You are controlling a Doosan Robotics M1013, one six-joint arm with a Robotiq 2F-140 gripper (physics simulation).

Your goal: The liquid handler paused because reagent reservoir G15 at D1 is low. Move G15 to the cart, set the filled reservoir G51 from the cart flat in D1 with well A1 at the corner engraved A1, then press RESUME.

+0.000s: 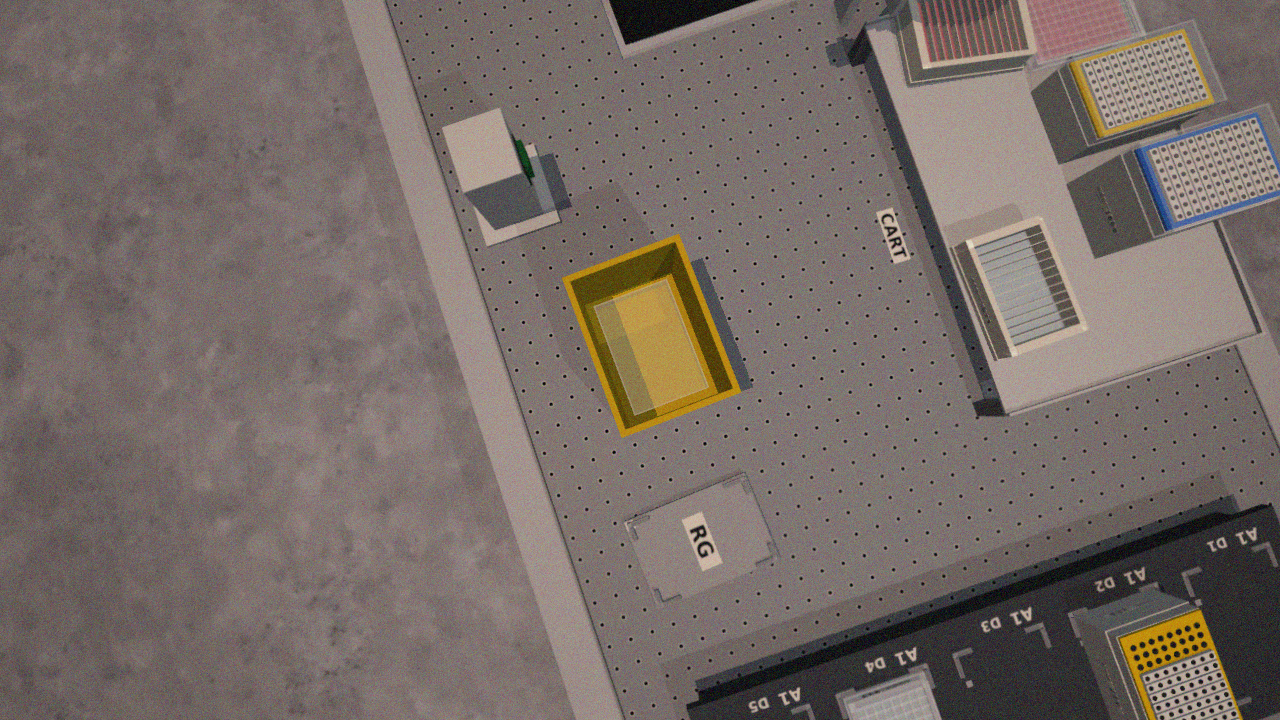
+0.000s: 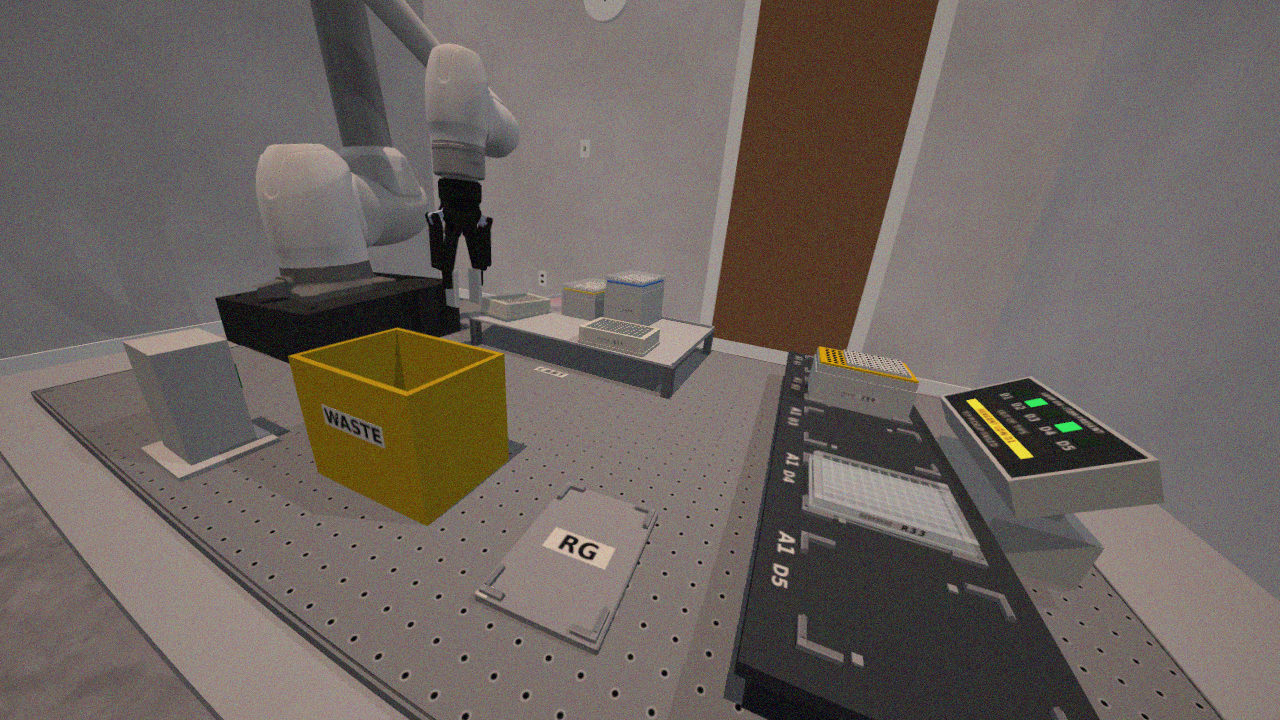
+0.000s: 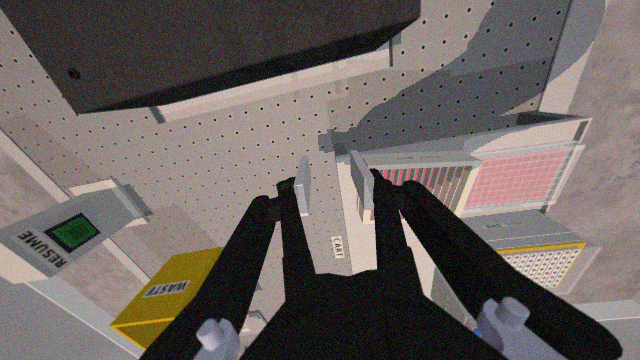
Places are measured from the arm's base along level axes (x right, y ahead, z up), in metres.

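Pixels of known places: gripper, fingertip midpoint: (image 1: 865, 8) (image 2: 464, 304) (image 3: 329, 165); arm's base at its link origin: (image 2: 333, 289).
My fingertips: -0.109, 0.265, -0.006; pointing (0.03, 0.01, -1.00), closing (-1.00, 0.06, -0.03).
Note:
For each thing: its middle in the pictures, then the offset to it from my fingertips, as dx, dy, dz. "spot": a spot on its surface instead.
- reservoir with red liquid, body centre: (image 1: 964, 32) (image 3: 411, 188) (image 2: 517, 305) -0.097, +0.052, -0.009
- reservoir with pale bluish liquid, body centre: (image 1: 1017, 288) (image 2: 620, 335) -0.059, +0.328, -0.012
- D1 label at a spot on its surface: (image 1: 1233, 540) spot: -0.193, +0.638, -0.028
- green RESUME button at the middle of its body: (image 1: 521, 160) (image 3: 74, 232) +0.394, +0.049, -0.008
- tilted screen at a spot on its surface: (image 2: 1038, 429) spot: +0.092, +0.869, +0.042
- yellow WASTE bin at the middle of its body: (image 1: 650, 342) (image 2: 409, 414) (image 3: 196, 304) +0.319, +0.272, -0.020
- RG plate at the middle of its body: (image 2: 578, 548) (image 1: 701, 541) (image 3: 242, 325) +0.327, +0.493, -0.081
- yellow tip rack at the middle of its body: (image 1: 1160, 676) (image 2: 858, 380) -0.054, +0.723, +0.004
- clear plate at the middle of its body: (image 2: 882, 497) +0.194, +0.730, -0.021
- pink plate at the middle of its body: (image 1: 1075, 19) (image 3: 509, 180) (image 2: 557, 302) -0.226, +0.067, -0.021
My gripper (image 2: 462, 288) (image 3: 329, 165) is partly open and empty, above the cart's edge beside the reservoir with red liquid (image 1: 971, 34) (image 2: 517, 306) (image 3: 430, 180). A reservoir with pale bluish liquid (image 1: 1024, 286) (image 2: 617, 335) sits at the cart's near corner. I cannot read either label surely. Both are on the cart (image 1: 1154, 313) (image 2: 684, 335) (image 3: 362, 250). The D1 label (image 1: 1233, 540) shows on the dark deck; the visible part of D1 holds no labware. The green RESUME button (image 1: 524, 161) (image 3: 73, 231) is on a grey block. The tilted screen (image 2: 1038, 429) shows green squares and a yellow bar.
A yellow WASTE bin (image 1: 657, 335) (image 2: 402, 429) (image 3: 170, 285), RG plate (image 1: 742, 537) (image 2: 617, 519), yellow tip rack (image 1: 1177, 662) (image 2: 863, 376) in D2 and clear plate (image 1: 895, 698) (image 2: 886, 501) in D4. Tall boxes and a pink plate (image 1: 1083, 31) (image 3: 515, 175) crowd the cart.

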